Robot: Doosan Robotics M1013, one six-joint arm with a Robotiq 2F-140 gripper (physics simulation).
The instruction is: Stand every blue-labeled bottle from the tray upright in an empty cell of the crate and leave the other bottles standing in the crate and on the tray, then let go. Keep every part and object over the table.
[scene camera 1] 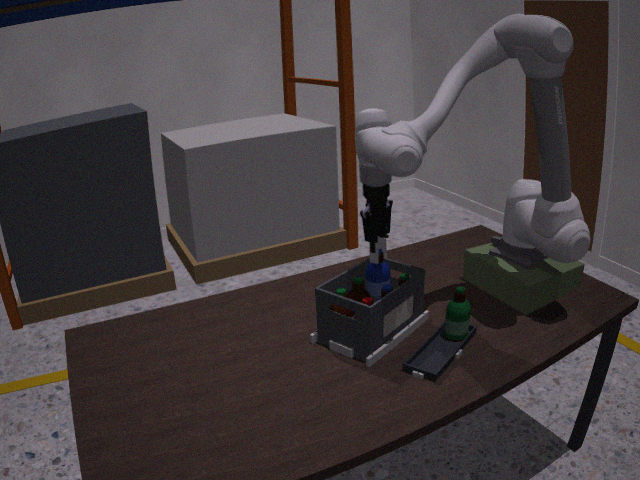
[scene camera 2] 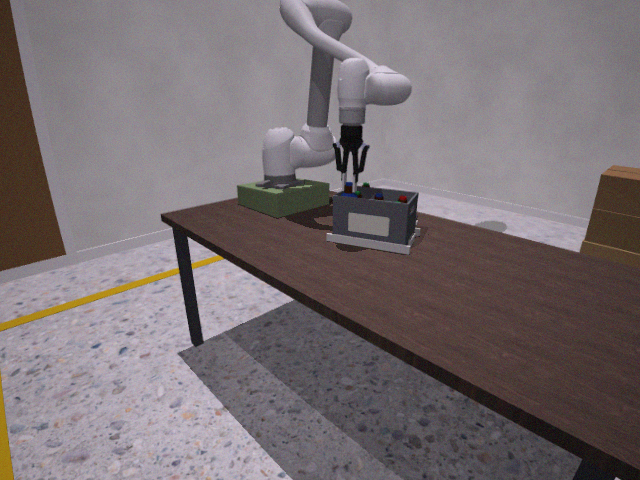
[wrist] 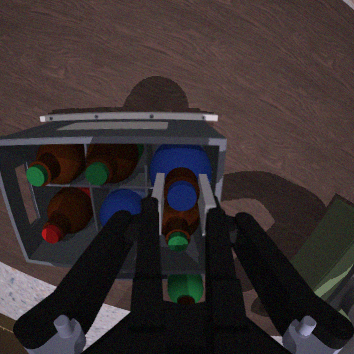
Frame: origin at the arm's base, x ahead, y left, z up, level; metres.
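Where they show: gripper, fingertip midpoint: (scene camera 1: 378,260) (scene camera 2: 349,191) (wrist: 180,185); arm's base, link origin: (scene camera 1: 520,255) (scene camera 2: 280,185).
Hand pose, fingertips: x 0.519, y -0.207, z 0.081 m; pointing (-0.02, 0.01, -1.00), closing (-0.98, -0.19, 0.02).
Note:
Each offset is from my fingertips to the centre of the thing. "pt": to the spot under its first point. Level surfaces: height alone.
My gripper (scene camera 1: 377,252) (scene camera 2: 349,184) (wrist: 180,185) is shut on the neck of a blue-labeled bottle {0.001 m right, 0.000 m ahead, 0.046 m down} (scene camera 1: 377,276) (scene camera 2: 349,189) (wrist: 181,157). The bottle is upright, with its lower part inside an end cell of the grey crate {0.144 m left, 0.062 m ahead, 0.098 m down} (scene camera 1: 338,322) (scene camera 2: 403,227) (wrist: 191,131); its base is hidden. Another blue bottle {0.108 m left, 0.069 m ahead, 0.100 m down} (wrist: 120,206) stands in the crate, beside the held one's corner. Brown bottles with green caps {0.036 m left, 0.175 m ahead, 0.100 m down} (wrist: 59,160) {0.017 m left, 0.095 m ahead, 0.100 m down} (wrist: 115,162) and one with a red cap {0.124 m left, 0.159 m ahead, 0.100 m down} (wrist: 70,212) fill other cells. A green bottle {0.263 m left, 0.071 m back, 0.103 m down} (scene camera 1: 457,321) (wrist: 185,287) stands on the dark tray {pt 0.278 m left, 0.066 m ahead, 0.181 m down} (scene camera 1: 429,356).
Another green-capped brown bottle {0.093 m left, 0.017 m back, 0.100 m down} (wrist: 178,241) stands in the crate, close to the held bottle in the wrist view. White strips (scene camera 1: 398,338) (scene camera 2: 367,242) (wrist: 130,117) edge the crate's base. The arm's green base block (scene camera 1: 522,286) (scene camera 2: 284,198) stands on the brown table {0.186 m down} (scene camera 1: 206,392) (scene camera 2: 465,294).

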